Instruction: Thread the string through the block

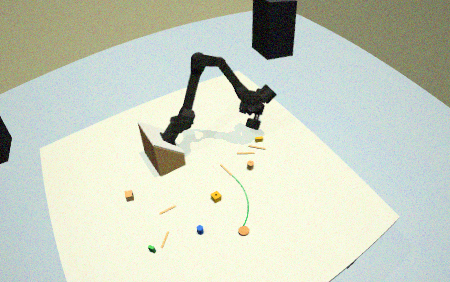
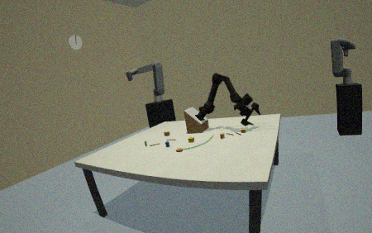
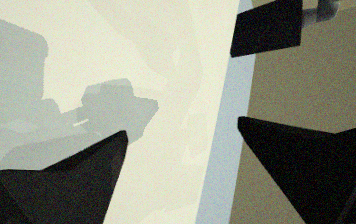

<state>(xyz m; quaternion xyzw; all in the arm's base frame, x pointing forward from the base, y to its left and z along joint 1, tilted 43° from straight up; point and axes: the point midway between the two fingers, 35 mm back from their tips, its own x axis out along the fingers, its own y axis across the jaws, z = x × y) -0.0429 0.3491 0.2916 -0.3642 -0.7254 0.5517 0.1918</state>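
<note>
Now: gripper tip 380 mm to the left of the yellow block, 350 mm short of it and 40 mm above it. The rest, counted from my gripper tip: thin wooden stick 280 mm to the right, 240 mm ahead, 50 mm below; round wooden button 530 mm ahead, 350 mm to the right, 50 mm below; tan cylinder 260 mm ahead, 180 mm to the right, 40 mm below.
</note>
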